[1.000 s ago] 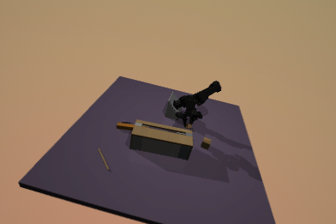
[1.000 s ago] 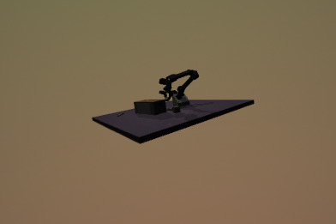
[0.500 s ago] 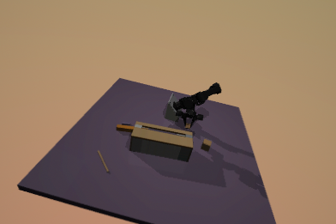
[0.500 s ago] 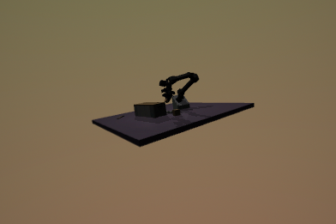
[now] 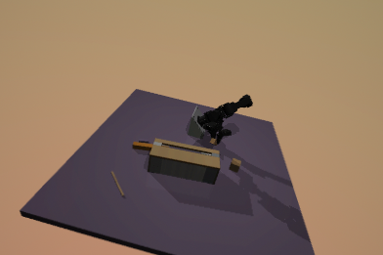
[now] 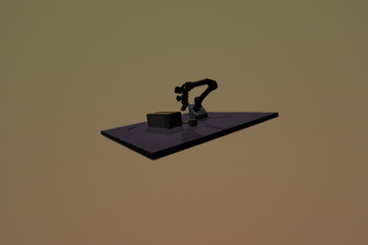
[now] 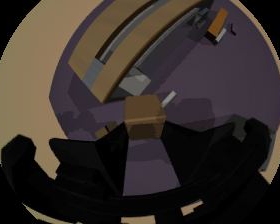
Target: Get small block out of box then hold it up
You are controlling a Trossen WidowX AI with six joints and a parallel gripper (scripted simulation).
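Now: gripper tip 1 cm to the left of the small brown block and 1 cm below it. Also, from my gripper tip: thin tan stick 33 cm ahead, 48 cm to the right, 13 cm below; then orange rod 2 cm ahead, 39 cm to the right, 12 cm below.
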